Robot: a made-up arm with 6 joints.
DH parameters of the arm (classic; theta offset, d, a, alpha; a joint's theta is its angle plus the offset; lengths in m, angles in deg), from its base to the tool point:
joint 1: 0 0.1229 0 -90
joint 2: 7.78 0 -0.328 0
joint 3: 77.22 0 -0.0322 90
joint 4: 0 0.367 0 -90
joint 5: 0 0 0.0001 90
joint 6: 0 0.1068 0 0
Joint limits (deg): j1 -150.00..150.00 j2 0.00..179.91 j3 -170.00..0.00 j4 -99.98..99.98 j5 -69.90..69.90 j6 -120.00..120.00
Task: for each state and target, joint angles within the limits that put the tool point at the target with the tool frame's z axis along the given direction. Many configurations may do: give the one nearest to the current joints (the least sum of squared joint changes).
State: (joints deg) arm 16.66 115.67 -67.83 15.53 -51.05 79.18
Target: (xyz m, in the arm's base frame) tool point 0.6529 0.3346 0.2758 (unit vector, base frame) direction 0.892 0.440 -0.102
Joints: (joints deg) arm 27.28 134.86 -119.37 12.43 -4.74 79.18
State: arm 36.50 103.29 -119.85 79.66 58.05 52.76
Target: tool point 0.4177 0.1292 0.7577 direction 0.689 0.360 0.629
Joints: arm 14.76 97.50 -130.47 99.67 10.08 52.76
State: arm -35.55 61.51 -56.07 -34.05 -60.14 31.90
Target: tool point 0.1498 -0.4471 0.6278 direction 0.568 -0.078 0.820
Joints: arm -78.51 98.87 -105.11 -35.19 -69.78 31.90
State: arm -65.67 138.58 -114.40 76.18 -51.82 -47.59
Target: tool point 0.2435 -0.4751 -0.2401 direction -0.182 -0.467 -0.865
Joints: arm -58.28 162.93 -91.49 99.83 -23.98 -47.59
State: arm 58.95 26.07 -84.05 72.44 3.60 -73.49
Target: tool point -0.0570 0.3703 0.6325 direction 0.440 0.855 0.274
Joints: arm 110.43 75.77 -90.53 86.87 -45.39 -73.49
